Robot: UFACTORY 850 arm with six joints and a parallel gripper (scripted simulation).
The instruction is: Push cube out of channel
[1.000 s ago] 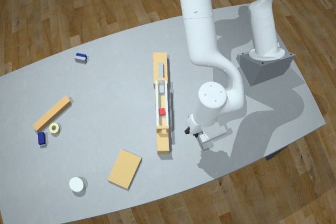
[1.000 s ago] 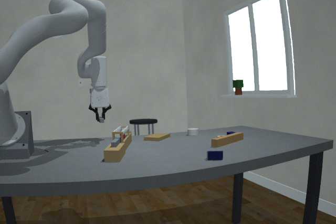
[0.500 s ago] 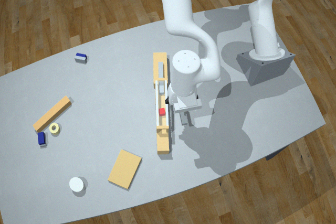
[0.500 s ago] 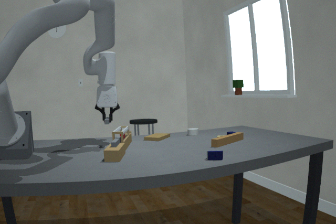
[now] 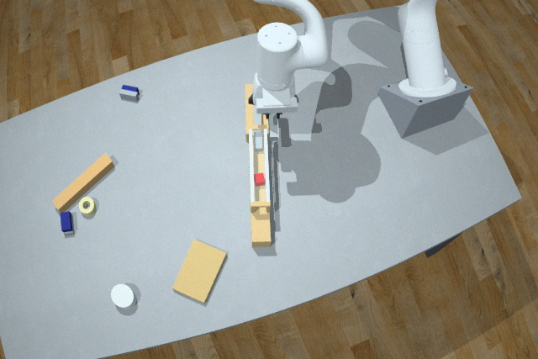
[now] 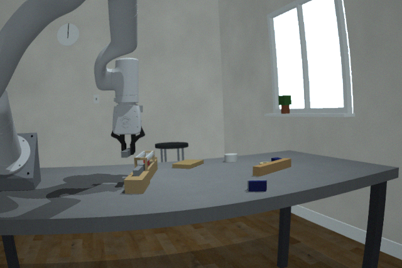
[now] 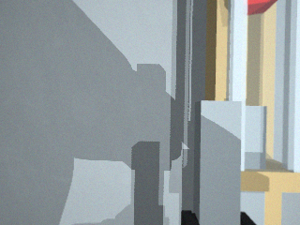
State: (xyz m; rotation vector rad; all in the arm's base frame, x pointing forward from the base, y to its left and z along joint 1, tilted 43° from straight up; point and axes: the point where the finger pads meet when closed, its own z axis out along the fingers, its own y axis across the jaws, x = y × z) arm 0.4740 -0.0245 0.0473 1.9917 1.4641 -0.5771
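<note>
The channel lies 70 mm ahead of my hand, 110 mm to the left of it and 70 mm below it. The rest, counted from my hand: flat wooden board (310 mm ahead, 310 mm to the left, 120 mm below); pale grey bar (10 mm below); red cube (80 mm ahead, 140 mm to the left, 70 mm below).
</note>
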